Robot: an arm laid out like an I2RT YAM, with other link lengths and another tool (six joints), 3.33 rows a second.
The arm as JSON. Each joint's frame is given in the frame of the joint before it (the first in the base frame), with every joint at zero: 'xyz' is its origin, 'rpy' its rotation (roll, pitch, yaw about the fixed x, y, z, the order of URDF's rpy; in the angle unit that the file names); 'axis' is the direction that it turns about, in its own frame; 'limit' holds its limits. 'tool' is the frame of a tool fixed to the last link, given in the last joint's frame.
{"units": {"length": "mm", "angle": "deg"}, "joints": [
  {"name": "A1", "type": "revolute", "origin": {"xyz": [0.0, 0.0, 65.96], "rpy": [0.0, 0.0, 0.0]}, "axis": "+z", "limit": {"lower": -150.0, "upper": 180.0}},
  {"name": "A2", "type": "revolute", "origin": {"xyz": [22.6, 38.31, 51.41], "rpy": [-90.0, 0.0, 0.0]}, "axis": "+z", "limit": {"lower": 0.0, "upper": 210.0}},
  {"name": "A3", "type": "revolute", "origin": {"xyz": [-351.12, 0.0, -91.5], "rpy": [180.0, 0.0, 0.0]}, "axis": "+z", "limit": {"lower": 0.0, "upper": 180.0}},
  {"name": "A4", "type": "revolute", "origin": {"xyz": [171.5, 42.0, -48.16], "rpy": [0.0, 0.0, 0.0]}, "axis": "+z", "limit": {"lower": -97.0, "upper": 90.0}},
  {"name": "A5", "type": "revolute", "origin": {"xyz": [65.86, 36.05, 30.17], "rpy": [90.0, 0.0, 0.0]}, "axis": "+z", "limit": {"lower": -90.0, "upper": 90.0}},
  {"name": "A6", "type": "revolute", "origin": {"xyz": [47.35, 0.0, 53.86], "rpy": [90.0, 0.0, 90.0]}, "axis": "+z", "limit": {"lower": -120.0, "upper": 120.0}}
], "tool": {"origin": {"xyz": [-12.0, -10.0, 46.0], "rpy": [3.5, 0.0, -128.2]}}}
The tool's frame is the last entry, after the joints.
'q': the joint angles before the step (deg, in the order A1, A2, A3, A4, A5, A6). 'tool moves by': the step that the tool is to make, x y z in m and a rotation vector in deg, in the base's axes. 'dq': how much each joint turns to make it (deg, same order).
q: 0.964, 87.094, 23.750, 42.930, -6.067, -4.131
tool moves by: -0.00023, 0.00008, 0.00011, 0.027, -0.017, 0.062
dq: -0.008, -0.049, -0.014, -0.018, -0.075, 0.001
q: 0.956, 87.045, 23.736, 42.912, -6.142, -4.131
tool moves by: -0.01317, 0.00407, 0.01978, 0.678, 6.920, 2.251
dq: 0.167, -6.337, 11.080, -24.338, -2.229, -0.109
